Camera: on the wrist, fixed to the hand. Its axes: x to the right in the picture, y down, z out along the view.
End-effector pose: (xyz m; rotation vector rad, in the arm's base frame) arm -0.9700 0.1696 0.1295 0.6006 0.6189 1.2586
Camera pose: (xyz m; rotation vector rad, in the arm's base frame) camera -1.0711 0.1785 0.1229 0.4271 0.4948 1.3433
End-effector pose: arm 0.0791 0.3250 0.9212 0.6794 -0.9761 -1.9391
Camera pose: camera 0.1706 0.2823 0.9334 0.5650 -0.7560 -1.9637
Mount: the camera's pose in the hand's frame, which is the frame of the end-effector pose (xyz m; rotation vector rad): -0.0102 0.0650 -0.0776 -0.2047 0.0249 0.0332
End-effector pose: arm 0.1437 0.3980 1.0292 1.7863 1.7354 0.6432
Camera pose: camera 0.1375 0.3925 1.1306 1.6746 1.5963 0.8290
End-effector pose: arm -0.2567 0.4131 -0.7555 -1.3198 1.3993 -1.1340
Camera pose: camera -0.3450 0.4283 -0.8037 -1.4231 1.5834 -1.0090
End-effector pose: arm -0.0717 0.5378 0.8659 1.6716 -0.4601 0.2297
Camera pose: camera -0.0999 0.6094 0.9324 1.4606 -0.4769 0.2201
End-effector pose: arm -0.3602 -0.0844 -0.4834 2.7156 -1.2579 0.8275
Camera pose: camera -0.4473 -0.1017 -0.4337 2.5237 -1.3073 0.6908
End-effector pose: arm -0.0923 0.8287 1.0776 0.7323 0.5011 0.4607
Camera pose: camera -0.1593 0.9052 1.0778 0.5392 0.4580 0.5441
